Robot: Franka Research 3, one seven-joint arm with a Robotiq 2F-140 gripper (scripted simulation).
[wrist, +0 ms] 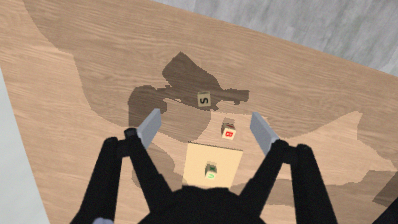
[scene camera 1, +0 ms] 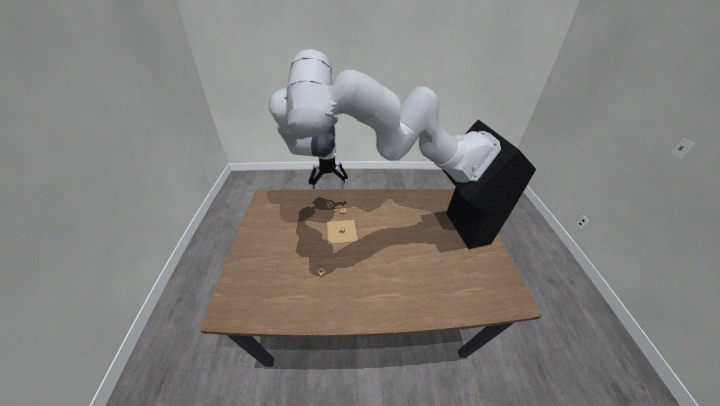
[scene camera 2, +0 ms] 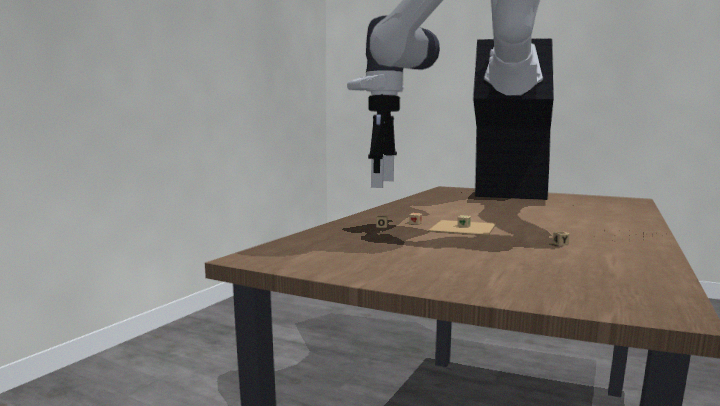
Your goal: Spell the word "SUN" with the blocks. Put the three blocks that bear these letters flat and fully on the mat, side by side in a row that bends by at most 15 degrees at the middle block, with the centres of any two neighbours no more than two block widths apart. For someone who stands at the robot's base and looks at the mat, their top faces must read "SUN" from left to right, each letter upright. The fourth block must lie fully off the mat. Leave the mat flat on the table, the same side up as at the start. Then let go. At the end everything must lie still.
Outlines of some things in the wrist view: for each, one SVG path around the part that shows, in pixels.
My gripper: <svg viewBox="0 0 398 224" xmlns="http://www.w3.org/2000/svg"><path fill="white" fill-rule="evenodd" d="M70 222L70 224L114 224L122 158L130 157L149 211L151 211L137 224L266 224L260 218L260 215L283 163L289 164L291 169L296 224L338 224L312 148L306 144L297 144L297 147L290 146L288 142L279 138L258 112L252 112L250 130L266 157L254 176L248 180L239 196L230 192L228 187L204 189L193 185L182 185L182 189L172 192L162 174L159 174L146 151L162 125L160 109L154 109L137 129L128 128L124 130L125 139L118 140L117 137L109 137L104 140L80 209Z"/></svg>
A tan mat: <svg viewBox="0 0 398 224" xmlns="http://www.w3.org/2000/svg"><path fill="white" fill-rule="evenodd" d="M188 142L182 182L209 187L229 187L230 189L243 150ZM208 164L217 167L217 176L214 181L205 179L205 169Z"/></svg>
